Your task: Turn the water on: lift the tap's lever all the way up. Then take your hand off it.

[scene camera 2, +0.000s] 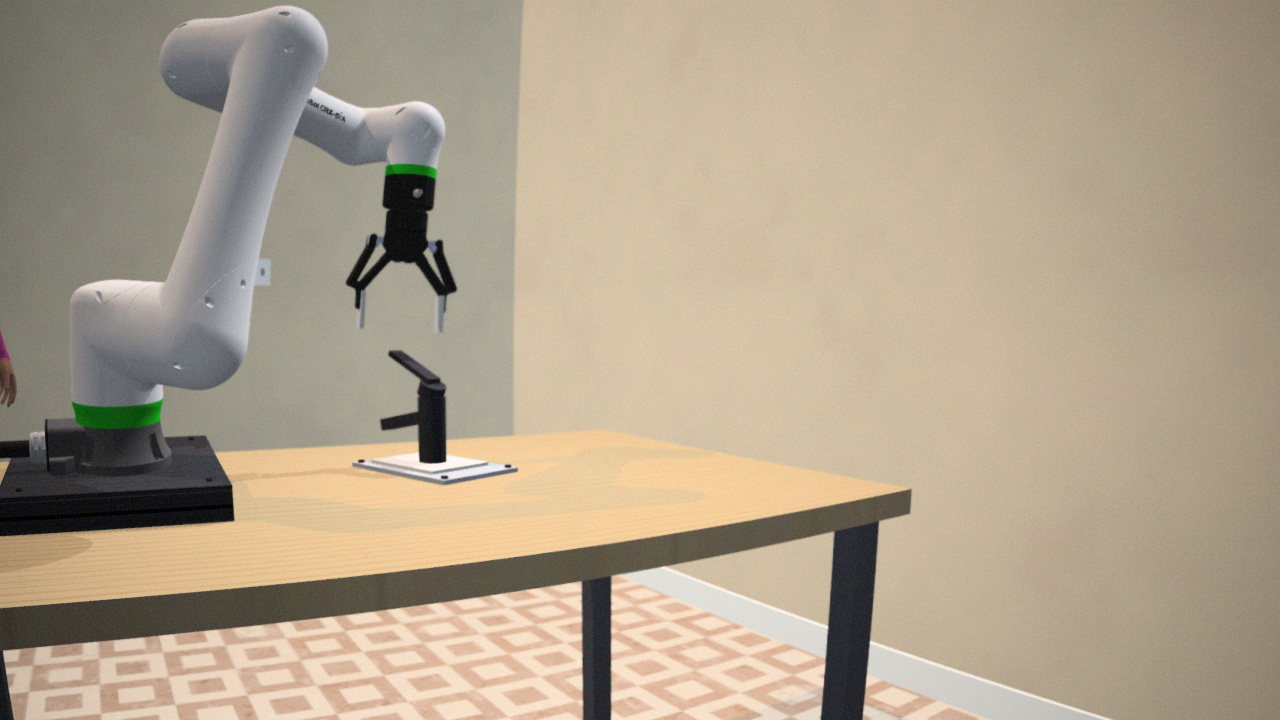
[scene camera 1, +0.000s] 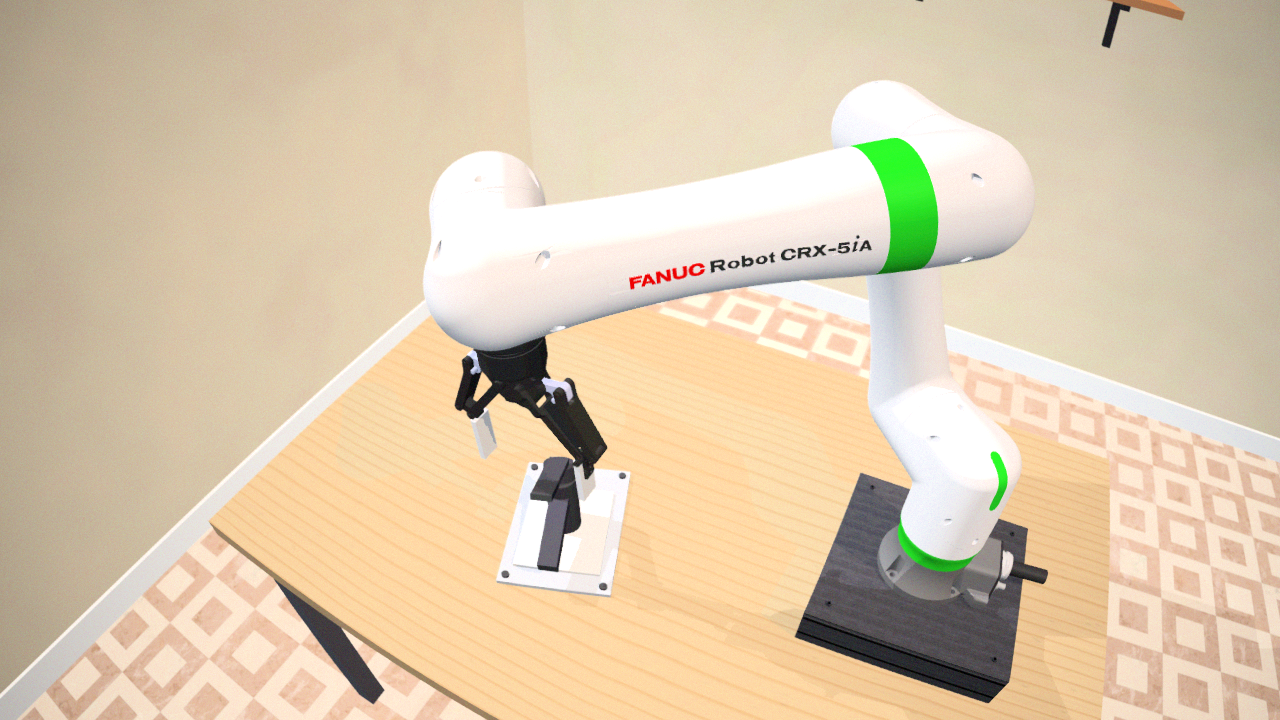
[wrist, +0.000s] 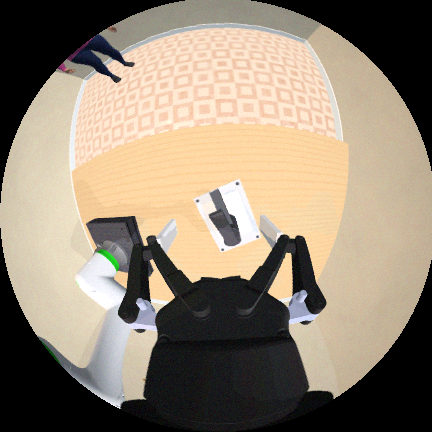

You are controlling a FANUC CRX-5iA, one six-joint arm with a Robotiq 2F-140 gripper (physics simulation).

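Pixels of known places: gripper, between the fingertips: [scene camera 2: 399,330] [scene camera 1: 536,472] [wrist: 217,223]; arm's base, origin of its link: [scene camera 2: 120,462] [scene camera 1: 924,564] [wrist: 115,251].
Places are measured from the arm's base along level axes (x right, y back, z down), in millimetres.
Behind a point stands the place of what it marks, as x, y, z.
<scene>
The black tap [scene camera 1: 571,512] @[-106, -515, -4] [scene camera 2: 432,431] @[-71, -526, -9] stands upright on a white base plate [scene camera 1: 606,574] @[-152, -439, 51] [scene camera 2: 494,469] @[-3, -607, 52] [wrist: 251,231] @[-34, -616, 52]. Its lever [scene camera 1: 555,472] @[-126, -520, -114] [scene camera 2: 413,366] @[-126, -516, -114] [wrist: 224,226] @[-150, -521, -123] slopes steeply up from the top of the body, free end raised, on the same side as the spout [scene camera 1: 552,539] @[-174, -508, -25] [scene camera 2: 399,420] @[-156, -501, -20] [wrist: 215,197] @[-192, -503, -21]. My gripper [scene camera 1: 535,458] @[-180, -512, -175] [scene camera 2: 401,325] @[-180, -512, -175] [wrist: 217,223] @[-180, -512, -175] is wide open and empty. In the second scene view its fingertips hang above the lever, one to each side, apart from it.
The tap's plate lies on the wooden table [scene camera 1: 716,537] @[-18, -317, 59] [scene camera 2: 716,483] @[261, -857, 60] [wrist: 280,160] @[-285, -732, 60]. The arm's dark base block [scene camera 1: 859,537] @[16, -107, 1] [scene camera 2: 196,488] @[153, -86, 14] [wrist: 112,229] @[-118, -63, -10] stands on the same table, on the spout side of the tap. Walls stand beyond the table. A person's legs [wrist: 95,52] show in the wrist view.
</scene>
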